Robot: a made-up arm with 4 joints.
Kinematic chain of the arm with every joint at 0, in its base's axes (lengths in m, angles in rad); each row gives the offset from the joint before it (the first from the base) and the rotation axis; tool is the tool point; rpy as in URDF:
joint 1: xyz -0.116 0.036 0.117 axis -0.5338 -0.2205 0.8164
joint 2: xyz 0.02 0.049 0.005 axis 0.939 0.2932 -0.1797
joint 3: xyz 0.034 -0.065 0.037 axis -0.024 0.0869 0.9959
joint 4: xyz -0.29 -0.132 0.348 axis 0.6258 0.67 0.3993
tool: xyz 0.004 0.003 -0.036 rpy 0 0 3.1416
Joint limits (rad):
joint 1: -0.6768..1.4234
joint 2: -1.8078..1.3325
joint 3: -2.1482..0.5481
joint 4: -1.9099..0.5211
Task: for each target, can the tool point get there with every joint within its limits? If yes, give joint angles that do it. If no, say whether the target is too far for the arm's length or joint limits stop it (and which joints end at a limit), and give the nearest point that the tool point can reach.
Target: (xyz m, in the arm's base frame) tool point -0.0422 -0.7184 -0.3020
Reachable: no: too far | nearest point -0.1689 -0.4381 0.0215 | short by 0.446 m
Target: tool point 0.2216 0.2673 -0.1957
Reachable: no: joint limits stop it (at a limit: joint 1, joint 2, joint 3, joint 4) | nearest point 0.0102 0.4275 -0.0884 | short by 0.286 m
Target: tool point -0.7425 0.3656 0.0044
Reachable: no: too far | nearest point -0.5535 0.2692 0.0328 | short by 0.214 m
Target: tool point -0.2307 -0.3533 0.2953
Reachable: yes | joints 0.3326 1.0242 -0.0536 -1.3197
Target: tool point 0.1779 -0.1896 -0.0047
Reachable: no: joint limits stop it (at a limit: joint 2, joint 3) | nearest point 0.1080 -0.3473 0.2239 | short by 0.286 m
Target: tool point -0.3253 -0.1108 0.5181
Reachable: yes | joints 0.6659 0.0814 -0.1465 -1.7014
